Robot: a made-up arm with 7 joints.
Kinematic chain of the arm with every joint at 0, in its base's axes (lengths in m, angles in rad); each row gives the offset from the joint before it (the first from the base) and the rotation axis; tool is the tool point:
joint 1: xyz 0 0.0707 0 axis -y
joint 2: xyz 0 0.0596 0 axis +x
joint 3: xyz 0 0 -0.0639 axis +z
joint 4: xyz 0 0 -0.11 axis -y
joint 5: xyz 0 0 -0.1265 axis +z
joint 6: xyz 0 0 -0.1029 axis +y
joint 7: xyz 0 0 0 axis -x
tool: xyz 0 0 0
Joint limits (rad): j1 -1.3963..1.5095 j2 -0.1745..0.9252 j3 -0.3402..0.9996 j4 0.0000..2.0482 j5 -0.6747..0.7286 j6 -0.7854..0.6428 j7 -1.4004..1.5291
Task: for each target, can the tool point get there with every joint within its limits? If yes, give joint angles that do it. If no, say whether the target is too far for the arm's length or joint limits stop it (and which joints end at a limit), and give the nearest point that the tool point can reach.
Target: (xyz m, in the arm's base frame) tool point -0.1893 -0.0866 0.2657
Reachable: no: joint limits stop it (at a limit: joint 1, joint 2, joint 3, joint 4) | nearest point 0.0673 0.0515 0.1883 | short by 0.301 m
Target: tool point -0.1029 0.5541 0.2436
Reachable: no: too far | nearest point -0.0057 0.4205 0.1263 | short by 0.203 m
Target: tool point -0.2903 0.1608 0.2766
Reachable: no: joint limits stop it (at a limit: joint 1, joint 2, joint 4) | nearest point -0.0661 0.2725 0.1470 | short by 0.282 m
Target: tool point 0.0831 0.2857 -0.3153
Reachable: yes | joints -0.3318 0.4179 0.1747 0.9316 0.1767 0.3460 -1.0417
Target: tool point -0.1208 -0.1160 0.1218
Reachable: no: joint limits stop it (at a limit: joint 1, joint 2, joint 3, joint 4) | nearest point 0.0673 0.0515 0.1883 | short by 0.260 m
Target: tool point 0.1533 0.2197 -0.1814
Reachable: yes | joints -0.5162 0.7286 0.0538 1.8046 0.5154 -0.3396 0.2980
